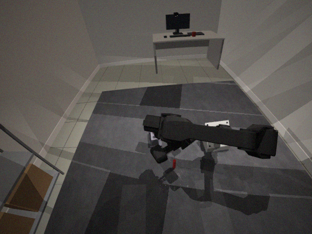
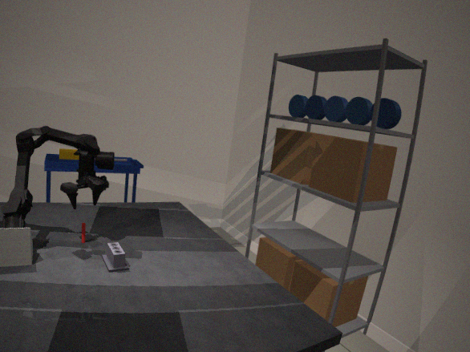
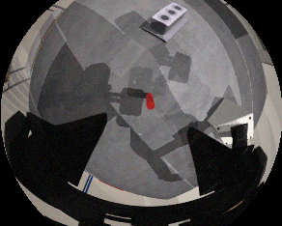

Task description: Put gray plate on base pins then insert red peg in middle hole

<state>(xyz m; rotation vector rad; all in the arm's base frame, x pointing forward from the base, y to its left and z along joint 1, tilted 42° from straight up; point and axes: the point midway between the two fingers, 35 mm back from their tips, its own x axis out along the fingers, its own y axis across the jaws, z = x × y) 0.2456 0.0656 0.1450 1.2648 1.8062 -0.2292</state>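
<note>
My gripper tip is 110 mm above the red peg. From my gripper tip the other things lie so: gray plate 190 mm to the right, 100 mm below, 100 mm ahead; then base 180 mm to the right, 140 mm below, 100 mm ahead.
</note>
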